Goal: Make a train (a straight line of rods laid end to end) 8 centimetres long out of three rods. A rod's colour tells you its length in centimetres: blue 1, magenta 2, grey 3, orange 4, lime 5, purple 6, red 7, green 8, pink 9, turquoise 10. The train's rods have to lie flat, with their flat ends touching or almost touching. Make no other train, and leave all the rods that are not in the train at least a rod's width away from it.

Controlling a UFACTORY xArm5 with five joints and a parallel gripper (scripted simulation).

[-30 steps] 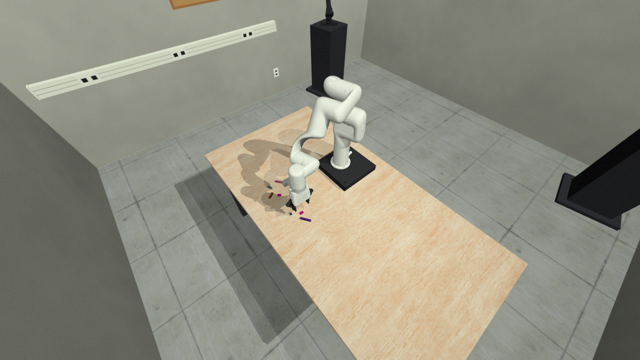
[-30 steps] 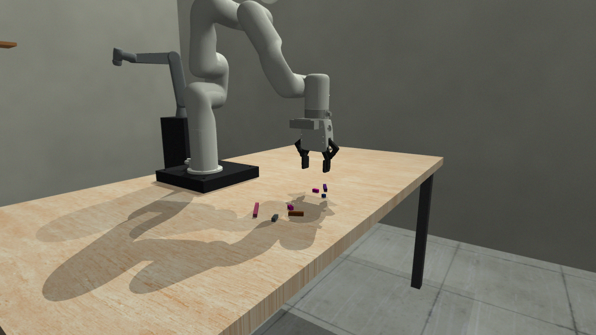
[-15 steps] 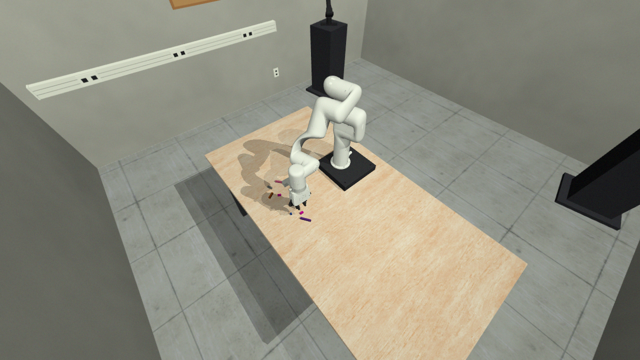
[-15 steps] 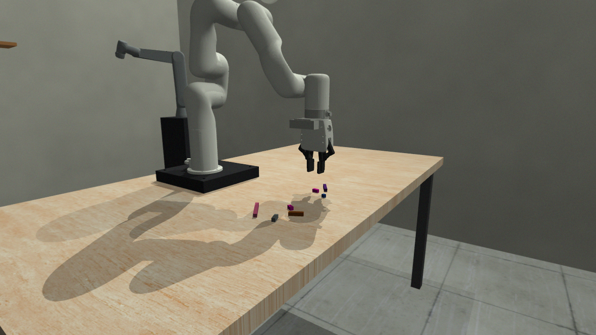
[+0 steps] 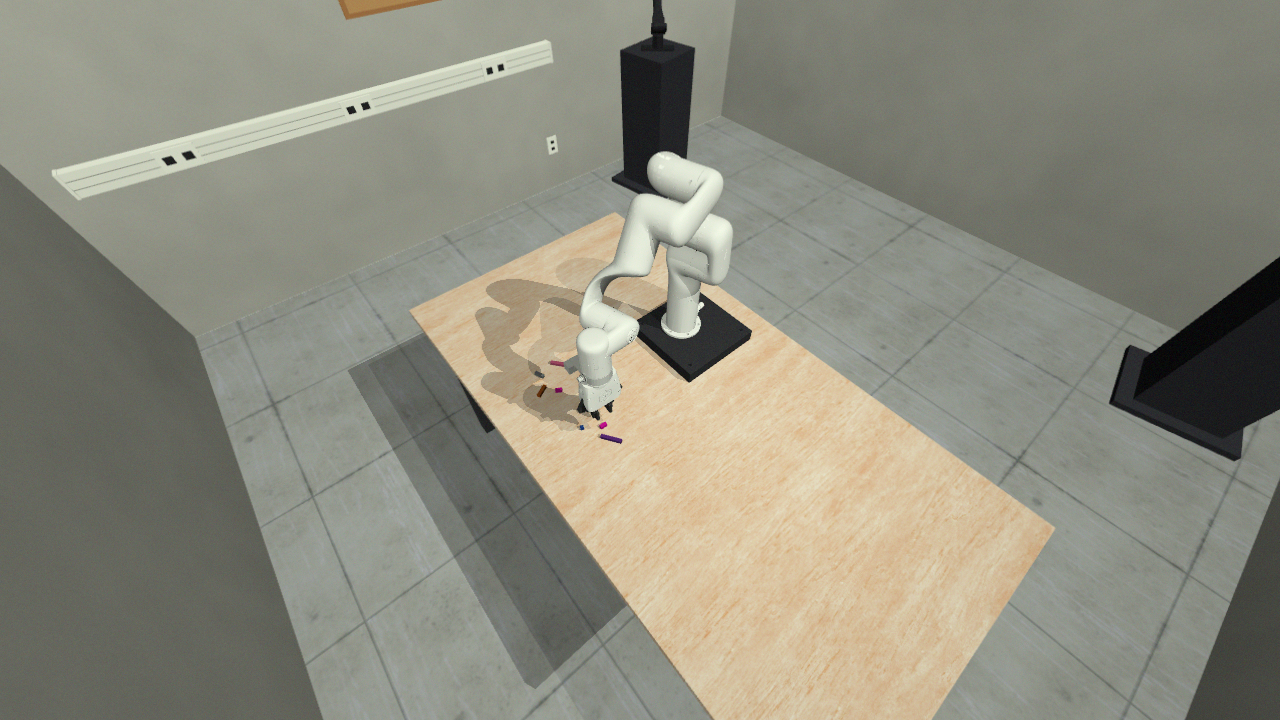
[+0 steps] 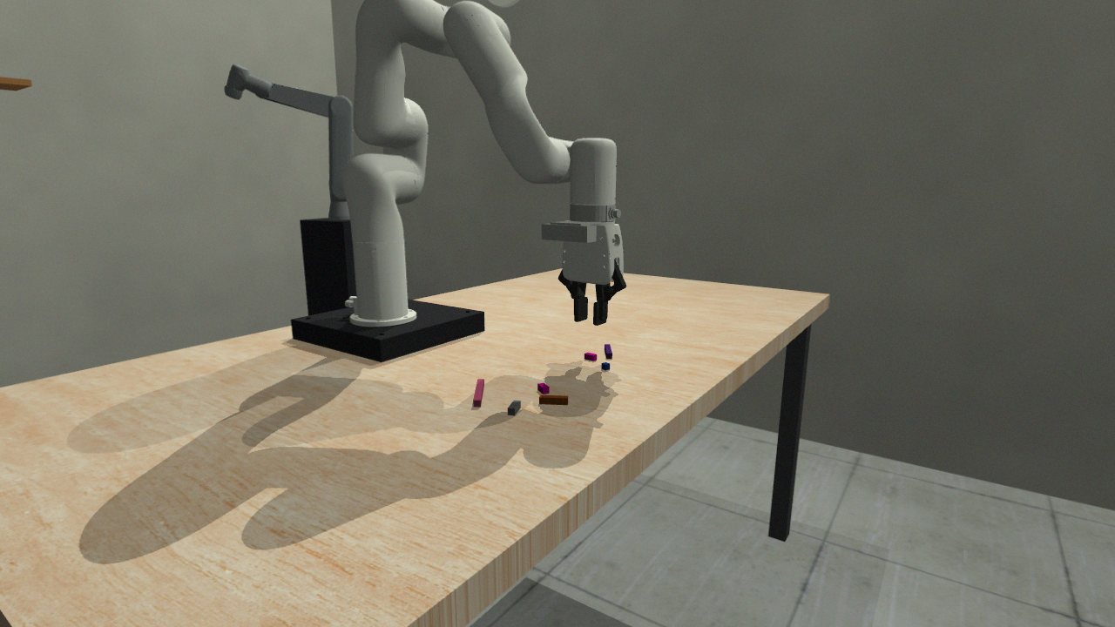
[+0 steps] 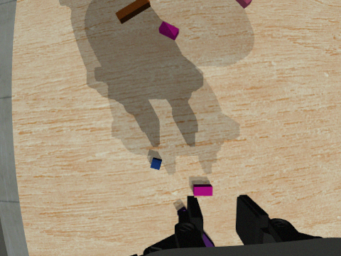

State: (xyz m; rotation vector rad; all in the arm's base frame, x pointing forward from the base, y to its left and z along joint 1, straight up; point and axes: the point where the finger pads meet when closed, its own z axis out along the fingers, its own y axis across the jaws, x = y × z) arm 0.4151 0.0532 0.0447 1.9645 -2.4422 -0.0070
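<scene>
The purple rod is 2 cm ahead of my hand, 5 cm to the left of it and 8 cm below it. From my hand the other things lie so: orange rod: 3 cm ahead, 22 cm to the right, 8 cm below; pink rod: 8 cm behind, 24 cm to the right, 8 cm below; blue rod: 4 cm ahead, 4 cm to the right, 8 cm below.
</scene>
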